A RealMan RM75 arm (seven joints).
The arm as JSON. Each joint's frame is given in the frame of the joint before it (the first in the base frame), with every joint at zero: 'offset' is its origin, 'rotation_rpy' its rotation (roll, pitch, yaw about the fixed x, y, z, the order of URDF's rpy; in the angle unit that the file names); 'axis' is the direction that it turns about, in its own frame. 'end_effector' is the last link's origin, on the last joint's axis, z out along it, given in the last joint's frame.
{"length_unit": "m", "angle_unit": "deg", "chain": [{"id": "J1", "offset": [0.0, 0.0, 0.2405], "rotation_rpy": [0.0, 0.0, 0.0], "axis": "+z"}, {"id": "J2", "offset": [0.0, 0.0, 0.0], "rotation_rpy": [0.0, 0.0, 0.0], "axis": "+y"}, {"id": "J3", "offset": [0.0, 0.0, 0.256], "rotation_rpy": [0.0, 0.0, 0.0], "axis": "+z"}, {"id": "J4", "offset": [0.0, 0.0, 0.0], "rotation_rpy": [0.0, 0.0, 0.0], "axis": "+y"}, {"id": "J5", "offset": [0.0, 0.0, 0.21], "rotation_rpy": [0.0, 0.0, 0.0], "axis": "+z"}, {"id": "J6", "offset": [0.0, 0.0, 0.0], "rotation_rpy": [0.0, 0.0, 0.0], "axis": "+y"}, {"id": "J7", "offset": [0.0, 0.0, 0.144], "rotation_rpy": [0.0, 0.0, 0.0], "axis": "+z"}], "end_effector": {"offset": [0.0, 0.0, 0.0], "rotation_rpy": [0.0, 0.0, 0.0]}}
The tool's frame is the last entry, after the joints.
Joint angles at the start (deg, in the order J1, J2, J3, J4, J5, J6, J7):
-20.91, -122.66, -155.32, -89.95, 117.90, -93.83, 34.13
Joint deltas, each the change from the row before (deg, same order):
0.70, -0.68, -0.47, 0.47, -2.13, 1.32, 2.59
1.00, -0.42, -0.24, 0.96, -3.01, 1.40, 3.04
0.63, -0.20, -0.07, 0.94, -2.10, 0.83, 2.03
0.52, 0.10, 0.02, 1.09, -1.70, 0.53, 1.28
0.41, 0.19, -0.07, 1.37, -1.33, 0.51, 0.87
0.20, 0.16, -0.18, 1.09, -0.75, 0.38, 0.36
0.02, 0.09, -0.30, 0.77, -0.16, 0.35, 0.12
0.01, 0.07, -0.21, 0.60, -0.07, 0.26, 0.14
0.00, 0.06, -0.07, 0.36, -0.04, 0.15, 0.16
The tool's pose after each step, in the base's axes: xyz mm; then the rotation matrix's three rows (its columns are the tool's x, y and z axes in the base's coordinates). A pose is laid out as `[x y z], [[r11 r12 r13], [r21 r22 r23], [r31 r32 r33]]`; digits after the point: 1 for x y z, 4 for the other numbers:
[-249.7 306.6 174.8], [[0.2932 0.9443 0.1493], [0.5274 -0.2900 0.7986], [0.7974 -0.1554 -0.5831]]
[-251.8 304.7 175.7], [[0.3060 0.9347 0.1807], [0.4831 -0.3160 0.8165], [0.8203 -0.1626 -0.5483]]
[-253.4 303.6 175.9], [[0.3109 0.9284 0.2033], [0.4552 -0.3333 0.8257], [0.8344 -0.1642 -0.5262]]
[-255.7 302.7 176.2], [[0.3079 0.9255 0.2205], [0.4379 -0.3435 0.8308], [0.8447 -0.1592 -0.5111]]
[-259.2 302.2 176.2], [[0.2959 0.9266 0.2322], [0.4272 -0.3458 0.8354], [0.8544 -0.1480 -0.4981]]
[-262.4 302.0 176.2], [[0.2818 0.9296 0.2375], [0.4220 -0.3424 0.8395], [0.8617 -0.1364 -0.4888]]
[-265.3 302.2 176.3], [[0.2697 0.9336 0.2358], [0.4197 -0.3344 0.8438], [0.8667 -0.1286 -0.4820]]
[-267.7 302.3 176.2], [[0.2615 0.9364 0.2339], [0.4185 -0.3284 0.8468], [0.8698 -0.1235 -0.4778]]
[-268.9 302.5 176.0], [[0.2586 0.9375 0.2331], [0.4178 -0.3261 0.8480], [0.8710 -0.1219 -0.4760]]

